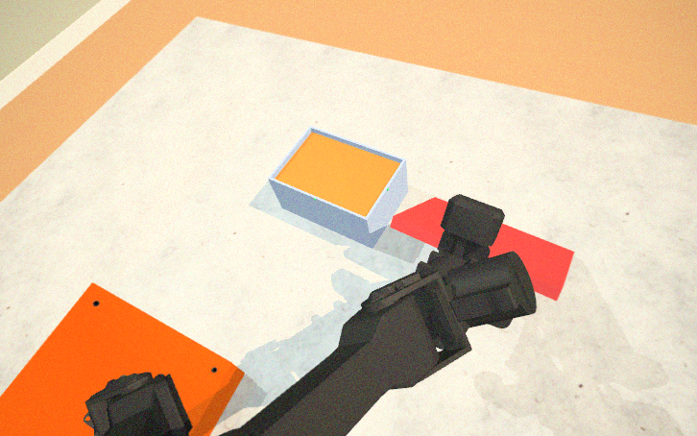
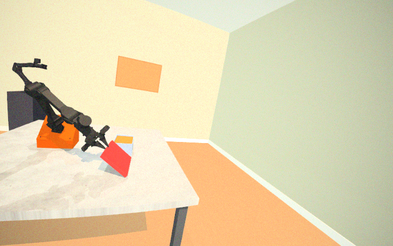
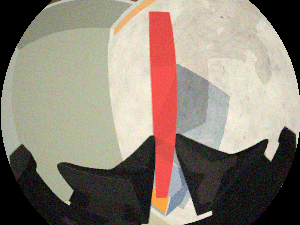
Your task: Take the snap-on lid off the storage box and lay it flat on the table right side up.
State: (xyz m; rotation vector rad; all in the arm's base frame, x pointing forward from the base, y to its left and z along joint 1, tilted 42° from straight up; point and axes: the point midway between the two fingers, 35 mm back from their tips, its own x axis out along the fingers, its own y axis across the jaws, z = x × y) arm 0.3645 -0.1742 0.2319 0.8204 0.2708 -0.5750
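Now: the red lid 60 mm ahead of my gripper tip and 50 mm below it. The rest, counted from my gripper tip: storage box (270 mm to the left, 70 mm below, 60 mm ahead).
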